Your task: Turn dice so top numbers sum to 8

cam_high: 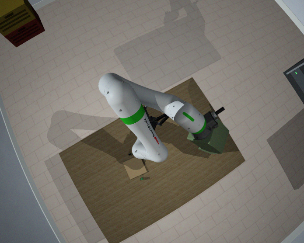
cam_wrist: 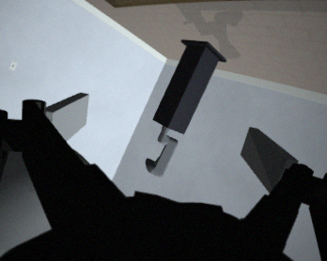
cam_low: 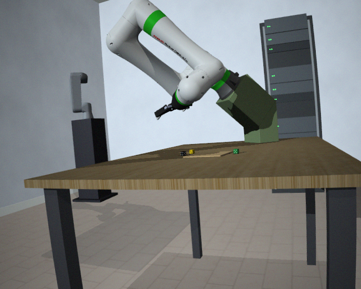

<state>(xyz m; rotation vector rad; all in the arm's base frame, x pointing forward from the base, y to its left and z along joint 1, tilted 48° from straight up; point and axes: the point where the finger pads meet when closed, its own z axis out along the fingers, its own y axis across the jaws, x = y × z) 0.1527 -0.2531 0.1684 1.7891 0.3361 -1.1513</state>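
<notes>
The black die is 36 cm ahead of my hand, 17 cm to the left of it and 18 cm below it. Also, from my hand: tan mat (38 cm ahead, 28 cm to the left, 19 cm below); then yellow die (30 cm ahead, 19 cm to the left, 18 cm below); then green die (38 cm ahead, 38 cm to the left, 18 cm below).
</notes>
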